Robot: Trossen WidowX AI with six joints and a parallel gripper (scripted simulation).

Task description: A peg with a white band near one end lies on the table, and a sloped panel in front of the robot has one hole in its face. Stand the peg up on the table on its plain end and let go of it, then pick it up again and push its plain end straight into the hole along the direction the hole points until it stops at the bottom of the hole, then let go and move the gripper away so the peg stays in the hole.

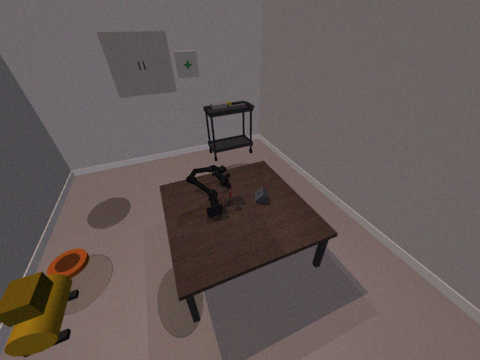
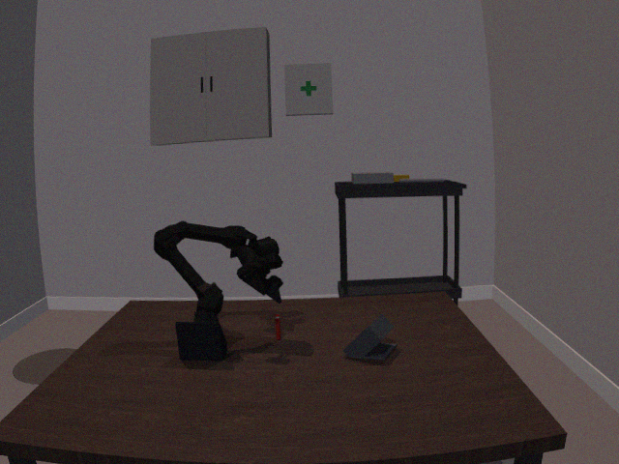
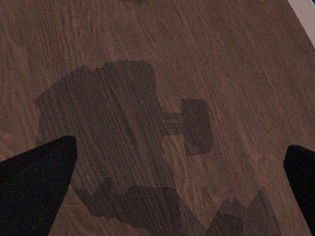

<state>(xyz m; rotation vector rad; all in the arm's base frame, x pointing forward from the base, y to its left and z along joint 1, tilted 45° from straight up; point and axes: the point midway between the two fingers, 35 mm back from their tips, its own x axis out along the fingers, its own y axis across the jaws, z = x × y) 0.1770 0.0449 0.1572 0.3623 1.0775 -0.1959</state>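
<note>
My gripper tip is 9 cm above the red peg and 4 cm to the right of it. The rest, counted from my gripper tip: grey sloped panel: 28 cm ahead, 11 cm below, 8 cm to the right.
</note>
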